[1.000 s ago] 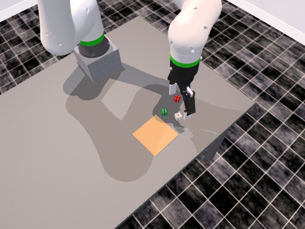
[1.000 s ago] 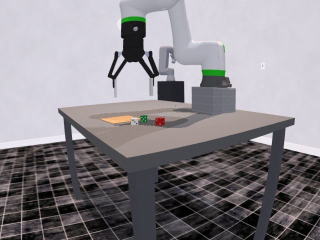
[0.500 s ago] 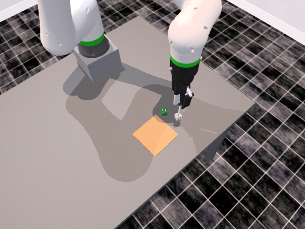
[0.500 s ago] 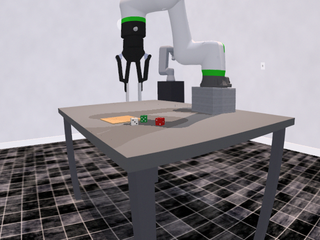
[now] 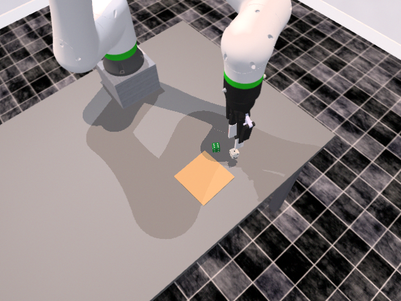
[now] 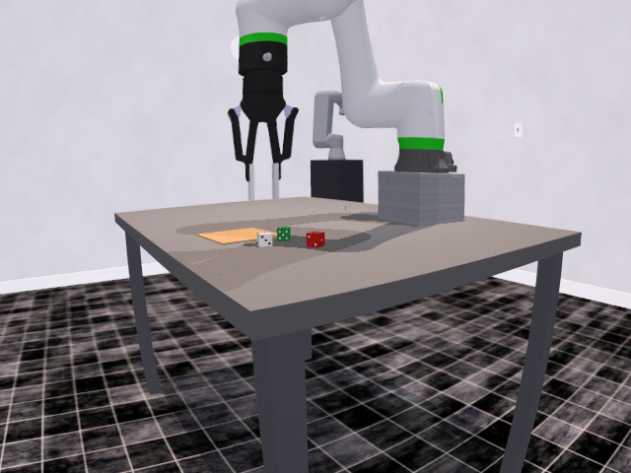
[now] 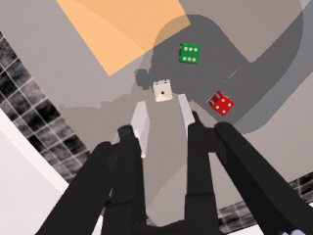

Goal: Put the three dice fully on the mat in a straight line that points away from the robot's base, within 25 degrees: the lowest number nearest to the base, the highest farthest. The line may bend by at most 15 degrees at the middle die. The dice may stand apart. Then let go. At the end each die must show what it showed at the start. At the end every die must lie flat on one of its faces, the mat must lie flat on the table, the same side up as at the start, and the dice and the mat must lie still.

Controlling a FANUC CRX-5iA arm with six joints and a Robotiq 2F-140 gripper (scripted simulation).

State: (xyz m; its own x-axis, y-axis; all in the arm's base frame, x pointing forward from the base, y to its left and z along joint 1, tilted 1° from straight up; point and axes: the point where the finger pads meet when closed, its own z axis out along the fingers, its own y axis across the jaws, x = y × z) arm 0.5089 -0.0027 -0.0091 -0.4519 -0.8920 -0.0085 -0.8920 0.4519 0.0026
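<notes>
Right now the white die is 11 cm below my hand. From my hand the other things lie so: red die: 6 cm behind, 7 cm to the left, 11 cm below; then green die: 6 cm behind, 2 cm to the right, 11 cm below; then mat: 3 cm behind, 13 cm to the right, 12 cm below.
</notes>
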